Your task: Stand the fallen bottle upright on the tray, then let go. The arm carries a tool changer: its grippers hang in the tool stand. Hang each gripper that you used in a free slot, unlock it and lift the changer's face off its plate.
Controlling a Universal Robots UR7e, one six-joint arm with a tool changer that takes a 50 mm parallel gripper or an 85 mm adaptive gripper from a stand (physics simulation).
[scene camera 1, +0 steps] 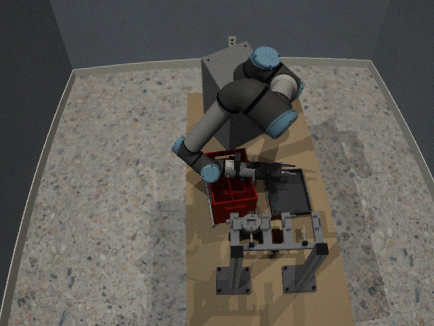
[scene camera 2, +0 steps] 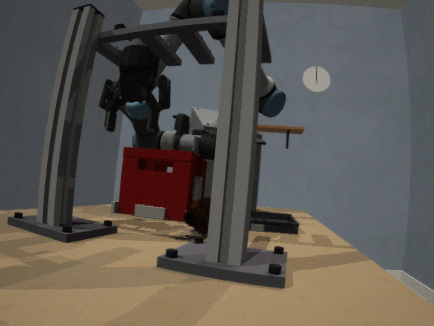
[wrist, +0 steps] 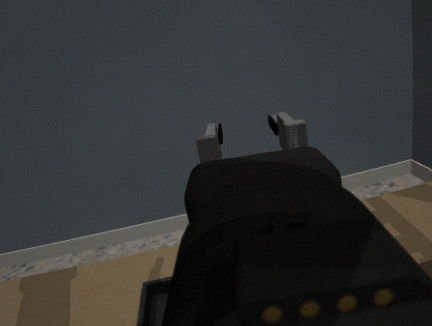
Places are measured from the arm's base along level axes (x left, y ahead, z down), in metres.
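Pixels of known places: hand, its tool point: (scene camera 2: 197, 145); arm's base, origin of its link: (scene camera 1: 248, 77).
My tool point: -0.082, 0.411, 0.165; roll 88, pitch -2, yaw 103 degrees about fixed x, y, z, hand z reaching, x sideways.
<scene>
Ahead of a thing's pixels: the offset from my tool point to its middle, as dx, dy, dz.
The brown bottle @(+0.078, +0.243, +0.171) (scene camera 1: 277, 235) (scene camera 2: 200, 215) lies on its side on the table, below the tool stand and in front of the tray; stand parts hide much of it. The black tray @(+0.196, +0.022, +0.196) (scene camera 1: 292, 196) (scene camera 2: 275, 223) (wrist: 156, 283) lies flat, with no bottle standing on it. My gripper (scene camera 1: 295, 169) (wrist: 246, 129) is open and empty, held level above the tray's back part, its fingers pointing away from the red crate. A post hides its fingers in scene camera 2. The tool stand (scene camera 1: 280, 246) (scene camera 2: 231, 165) holds a second, adaptive gripper (scene camera 2: 133, 114) in its left slot.
The red crate @(-0.082, -0.015, +0.121) (scene camera 1: 235, 206) (scene camera 2: 156, 192) stands left of the tray, under my wrist. The stand's two posts rise from base plates (scene camera 1: 233, 281) (scene camera 2: 225, 270) at the front of the table. The grey robot pedestal (scene camera 1: 214, 90) stands at the back.
</scene>
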